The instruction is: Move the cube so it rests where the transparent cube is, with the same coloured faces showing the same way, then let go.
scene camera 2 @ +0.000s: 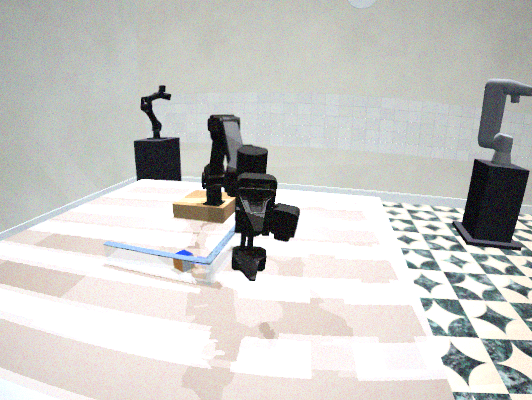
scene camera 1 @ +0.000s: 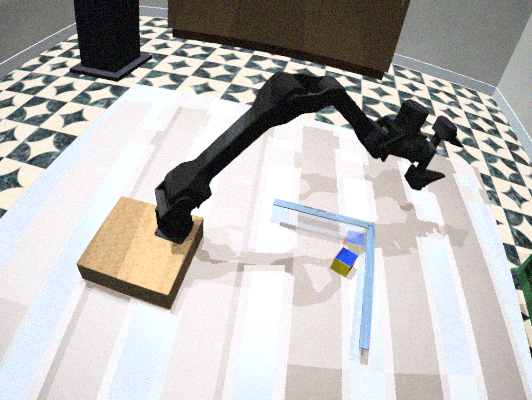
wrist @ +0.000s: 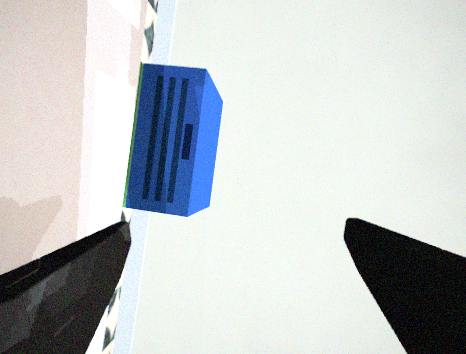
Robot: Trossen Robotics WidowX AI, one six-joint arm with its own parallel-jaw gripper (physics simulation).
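Where they show: gripper, fingertip midpoint: [scene camera 2: 254,257] [scene camera 1: 453,161] [wrist: 239,229]; arm's base, origin of the base link: [scene camera 2: 214,203] [scene camera 1: 174,228].
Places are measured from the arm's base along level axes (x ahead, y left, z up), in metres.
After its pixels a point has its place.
The cube [scene camera 1: 344,262] [scene camera 2: 183,262] rests on the table near the inside of the walls' corner, with a blue top and a yellow side in the first scene view and an orange-brown side in the second. The transparent cube [scene camera 1: 355,239] {x 0.368, y 0.146, z -0.017 m}, pale blue on top, stands just behind it, closer to the corner, in the first scene view; I cannot make it out clearly in the second. My gripper [scene camera 1: 452,159] {x 0.563, y 0.361, z 0.133 m} [wrist: 239,229] {x 0.563, y 0.361, z 0.133 m} is open and empty, raised above the table beyond the corner, well away from both cubes. Neither cube shows in the wrist view.
Two low clear walls with blue top edges [scene camera 1: 368,300] {x 0.414, y -0.021, z 0.003 m} [scene camera 2: 150,250] {x 0.406, y 0.024, z 0.003 m} meet in a corner beside the cubes. The arm's wooden base block [scene camera 1: 125,250] {x -0.065, y -0.092, z -0.003 m} [scene camera 2: 200,212] {x 0.050, y -0.032, z -0.024 m} stands on the table. A blue box-like object [wrist: 167,140] shows beyond the fingers. Other arms stand on pedestals [scene camera 2: 157,160] [scene camera 2: 492,202].
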